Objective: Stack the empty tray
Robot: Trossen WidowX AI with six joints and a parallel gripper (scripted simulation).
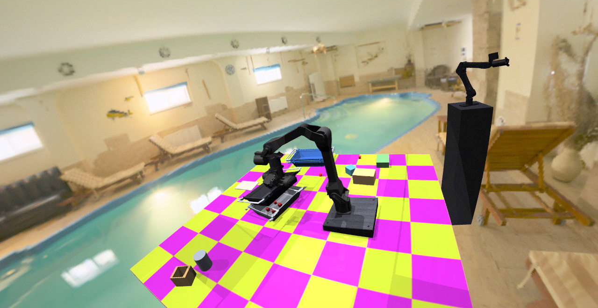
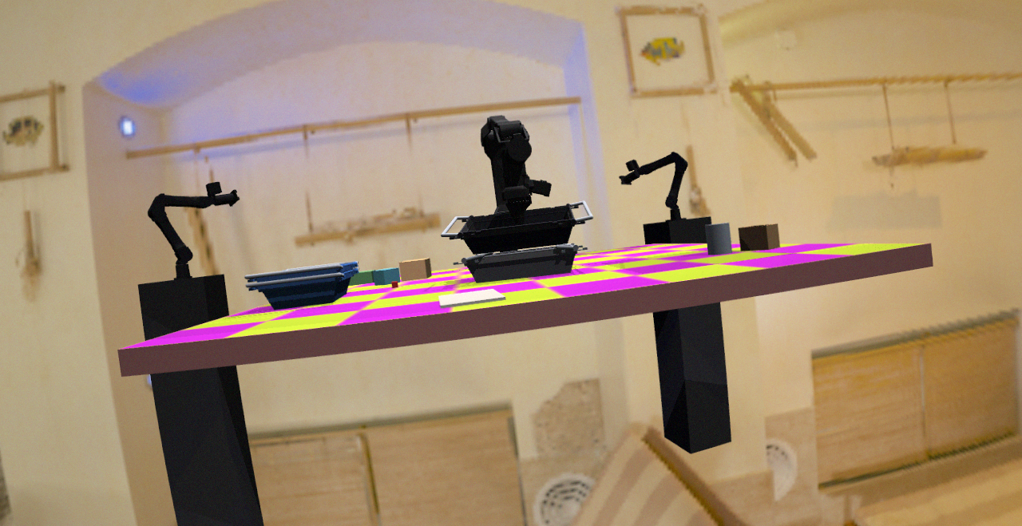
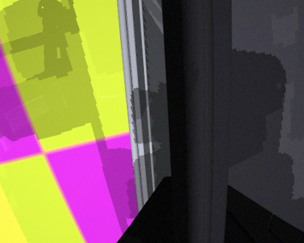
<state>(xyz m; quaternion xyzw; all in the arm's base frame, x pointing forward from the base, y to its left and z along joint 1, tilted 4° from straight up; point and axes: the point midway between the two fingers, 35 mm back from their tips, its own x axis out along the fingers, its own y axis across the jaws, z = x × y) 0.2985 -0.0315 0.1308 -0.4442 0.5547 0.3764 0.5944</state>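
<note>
Right now my gripper tip is 70 mm short of the dark tray, 30 mm to the left of it and 20 mm below it. From my gripper tip the other things lie so: grey cylinder (230 mm ahead, 410 mm to the left, 70 mm below); then teal cube (320 mm behind, 350 mm to the right, 90 mm below); then white plate (380 mm ahead, 210 mm to the right, 110 mm below).
</note>
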